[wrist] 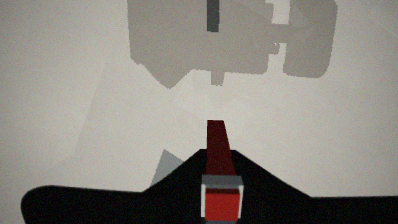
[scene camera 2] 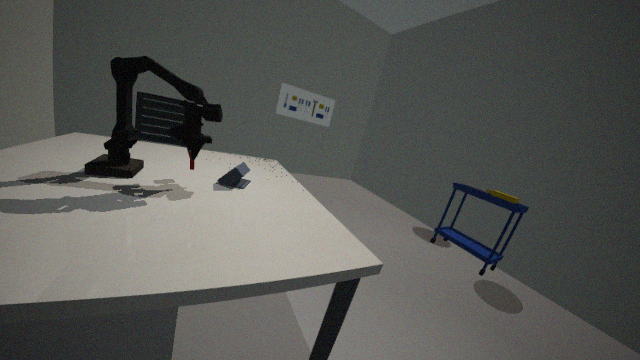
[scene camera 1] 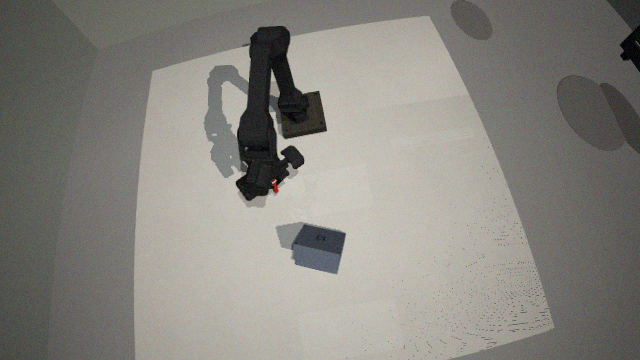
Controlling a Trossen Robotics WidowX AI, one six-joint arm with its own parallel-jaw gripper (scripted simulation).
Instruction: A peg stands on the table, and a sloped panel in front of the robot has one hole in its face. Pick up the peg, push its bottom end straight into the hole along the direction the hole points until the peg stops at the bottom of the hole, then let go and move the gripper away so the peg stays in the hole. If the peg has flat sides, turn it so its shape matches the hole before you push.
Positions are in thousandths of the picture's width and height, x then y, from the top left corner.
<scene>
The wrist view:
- gripper: 546,703
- red square peg: 557,846, held by the gripper
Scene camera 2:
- gripper: 301,443
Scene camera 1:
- gripper: 429,515
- grey sloped panel block: 482,690
</scene>
